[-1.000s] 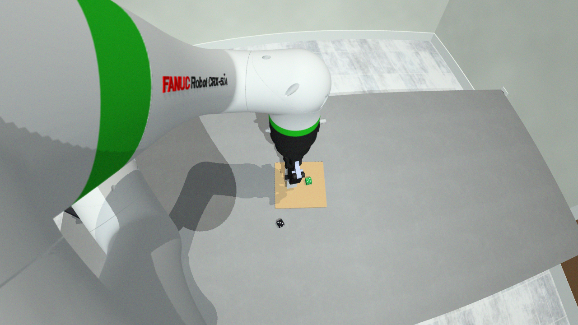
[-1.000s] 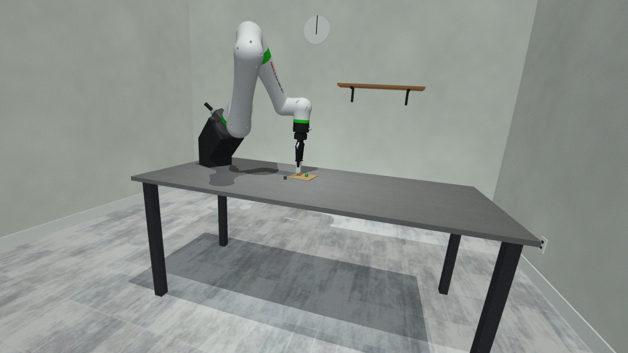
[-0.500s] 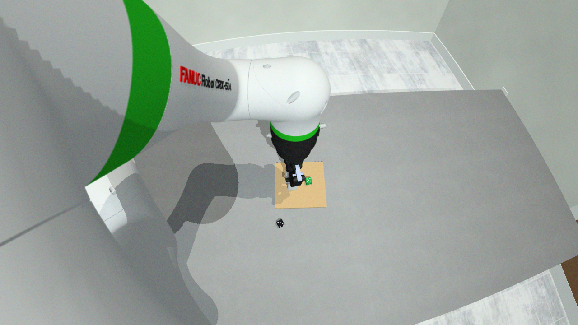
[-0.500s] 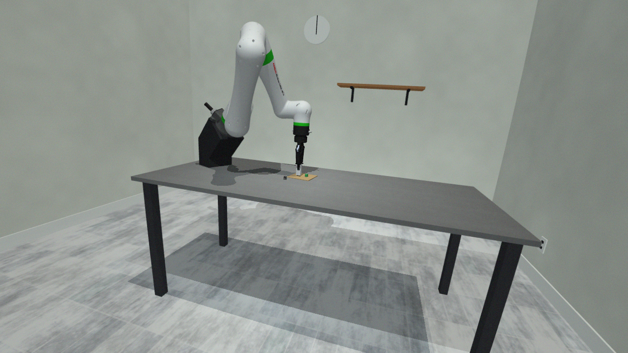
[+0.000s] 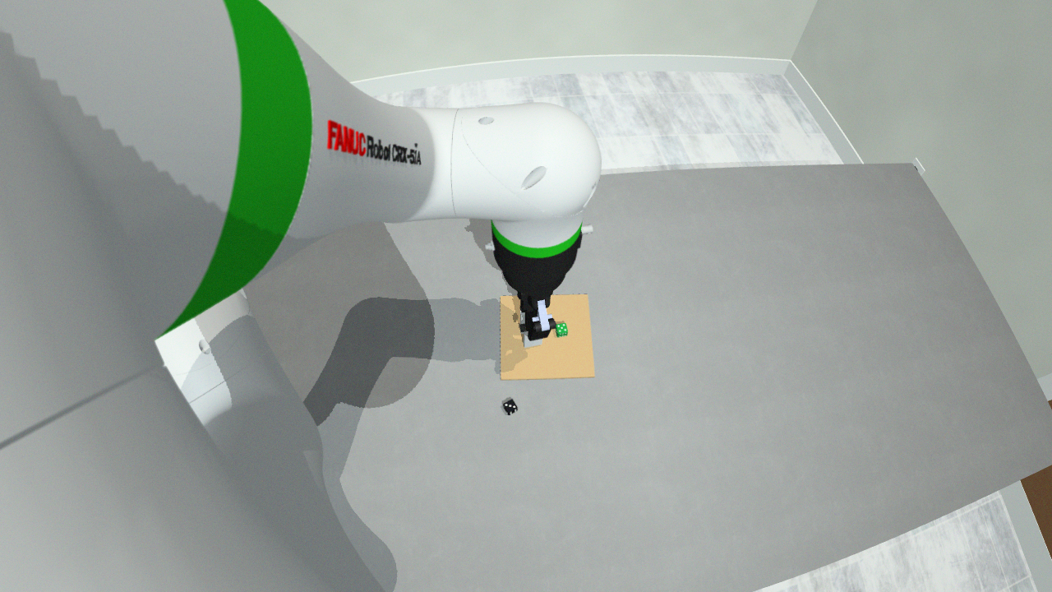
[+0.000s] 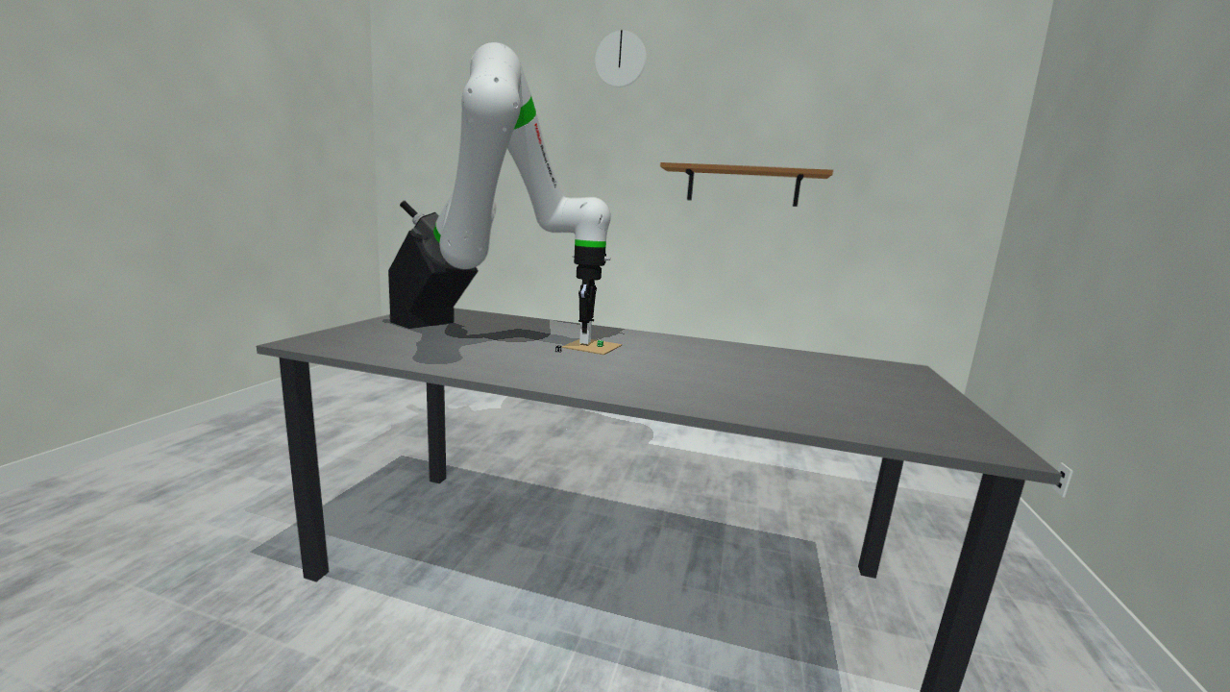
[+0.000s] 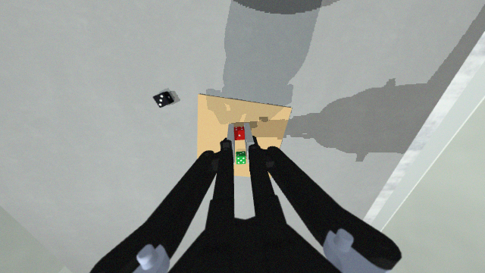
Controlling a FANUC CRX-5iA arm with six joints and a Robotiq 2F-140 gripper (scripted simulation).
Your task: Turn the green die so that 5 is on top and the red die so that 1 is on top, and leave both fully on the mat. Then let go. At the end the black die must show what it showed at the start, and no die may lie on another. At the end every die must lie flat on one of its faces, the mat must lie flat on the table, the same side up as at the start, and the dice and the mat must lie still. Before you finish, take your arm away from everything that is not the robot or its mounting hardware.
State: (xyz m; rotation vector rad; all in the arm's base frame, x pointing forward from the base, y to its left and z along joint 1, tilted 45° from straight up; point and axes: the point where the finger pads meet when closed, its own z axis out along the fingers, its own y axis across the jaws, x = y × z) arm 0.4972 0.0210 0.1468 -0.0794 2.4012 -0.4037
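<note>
The red die is 30 mm below my hand. Round my hand: green die 50 mm ahead, 30 mm below; tan mat 20 mm ahead, 40 mm below; black die 60 mm behind, 100 mm to the right, 40 mm below.
</note>
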